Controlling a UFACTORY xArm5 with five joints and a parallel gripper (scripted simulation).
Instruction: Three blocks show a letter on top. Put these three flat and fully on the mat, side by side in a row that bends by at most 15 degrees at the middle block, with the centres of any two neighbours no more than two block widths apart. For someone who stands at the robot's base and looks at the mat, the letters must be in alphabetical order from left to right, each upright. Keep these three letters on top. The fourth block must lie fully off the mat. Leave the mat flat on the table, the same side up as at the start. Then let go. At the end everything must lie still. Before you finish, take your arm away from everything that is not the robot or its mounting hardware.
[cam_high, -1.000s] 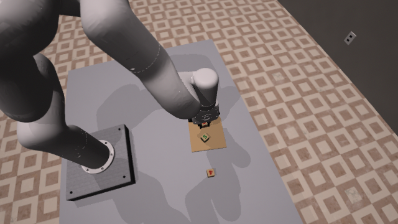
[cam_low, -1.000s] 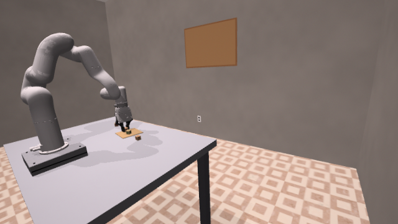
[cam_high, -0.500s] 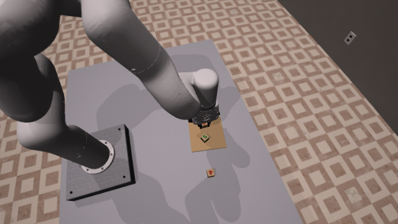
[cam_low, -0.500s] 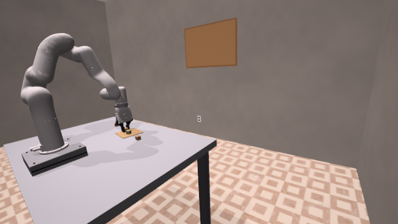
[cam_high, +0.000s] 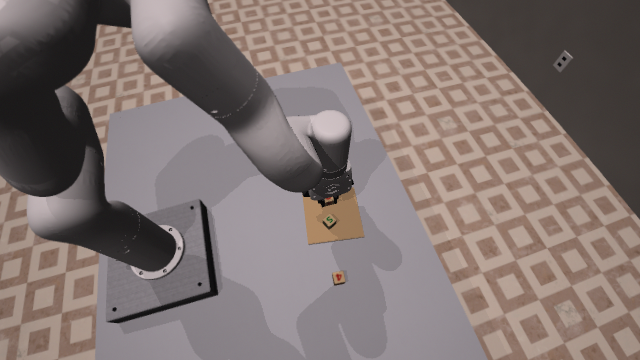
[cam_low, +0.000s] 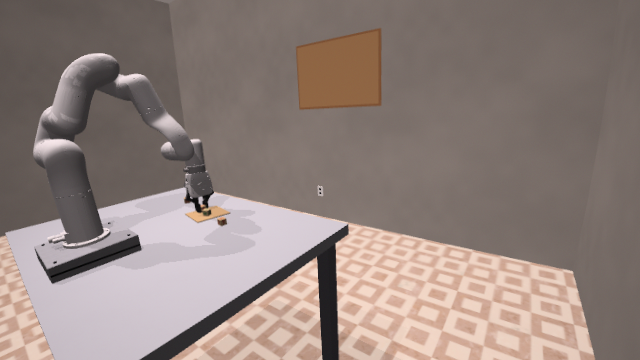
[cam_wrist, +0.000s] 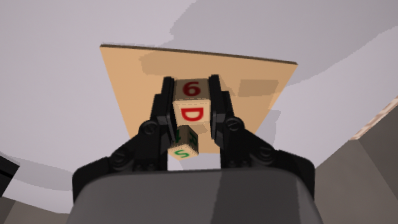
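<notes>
Right now my hand is 1 cm above the wooden letter block. The rest, counted from my hand: tan mat (4 cm to the right, 2 cm below, 1 cm ahead).
</notes>
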